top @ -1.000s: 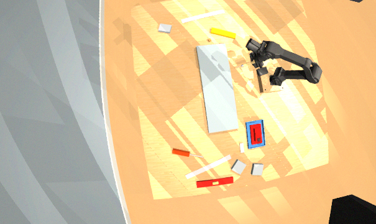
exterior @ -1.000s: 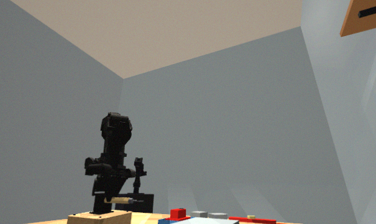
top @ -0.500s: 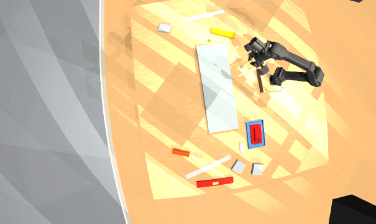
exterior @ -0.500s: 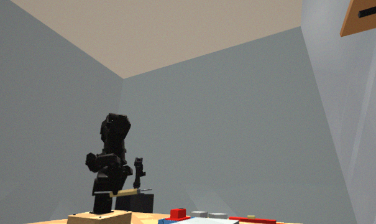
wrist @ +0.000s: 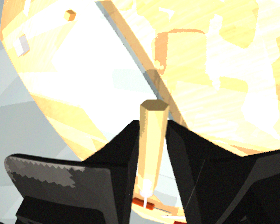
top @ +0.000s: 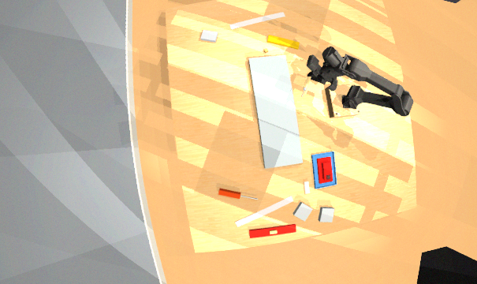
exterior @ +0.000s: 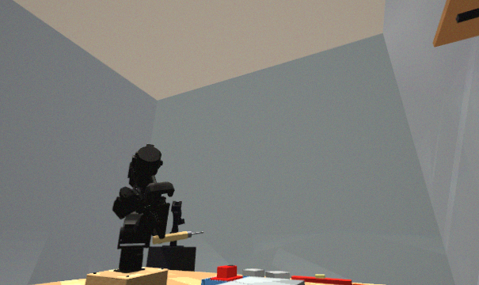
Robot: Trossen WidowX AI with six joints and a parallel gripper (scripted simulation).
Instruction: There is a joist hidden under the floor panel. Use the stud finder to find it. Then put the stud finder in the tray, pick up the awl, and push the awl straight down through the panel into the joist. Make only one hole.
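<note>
Right now my gripper tip is 5 cm to the right of the thin awl, 2 cm short of it and 1 cm below it. From my gripper tip the other things lie so: blue tray 42 cm to the left, 13 cm below, 10 cm behind; then red stud finder 44 cm to the left, 10 cm behind, 9 cm below; then yellow bar 22 cm to the right, 13 cm below, 7 cm ahead.
</note>
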